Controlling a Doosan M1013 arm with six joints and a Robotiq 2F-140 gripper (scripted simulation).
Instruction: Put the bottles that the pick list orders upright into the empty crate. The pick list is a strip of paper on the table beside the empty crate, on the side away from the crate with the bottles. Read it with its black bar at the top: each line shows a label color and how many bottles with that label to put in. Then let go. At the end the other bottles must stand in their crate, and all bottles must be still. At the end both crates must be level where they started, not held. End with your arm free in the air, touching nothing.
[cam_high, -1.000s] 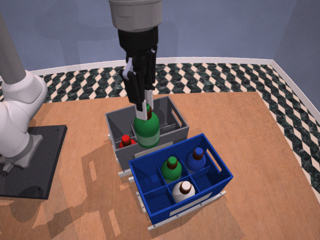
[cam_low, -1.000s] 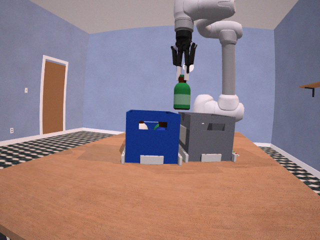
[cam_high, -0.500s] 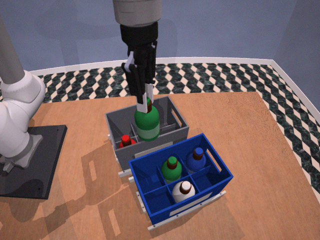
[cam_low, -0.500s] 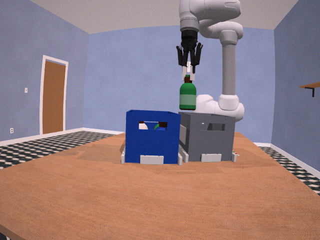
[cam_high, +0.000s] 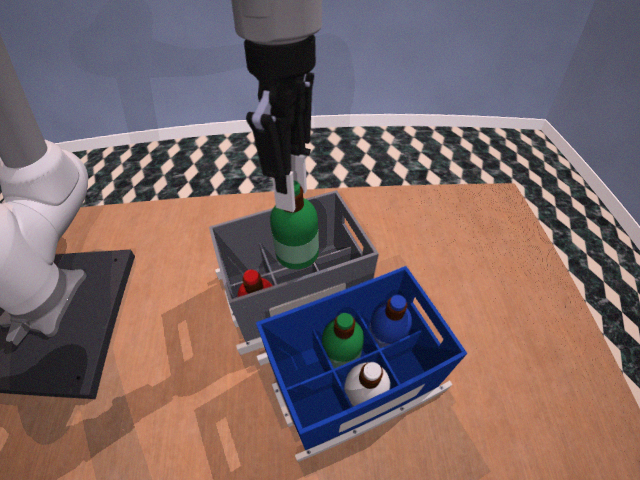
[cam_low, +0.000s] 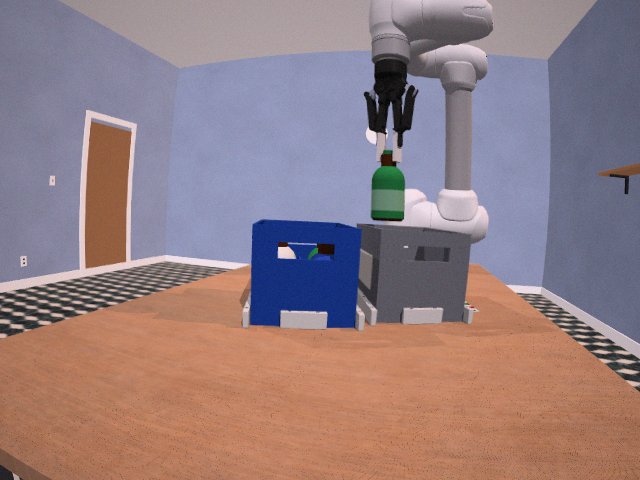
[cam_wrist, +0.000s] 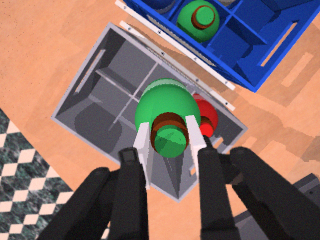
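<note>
The grey crate lies 27 cm below my hand, 5 cm to the left of it and 2 cm behind it. From my hand the other things lie so: green bottle: 26 cm below, 10 cm to the right, 9 cm ahead; blue bottle: 26 cm below, 18 cm ahead, 6 cm to the right; red bottle: 26 cm below, 8 cm behind, 3 cm to the right.
</note>
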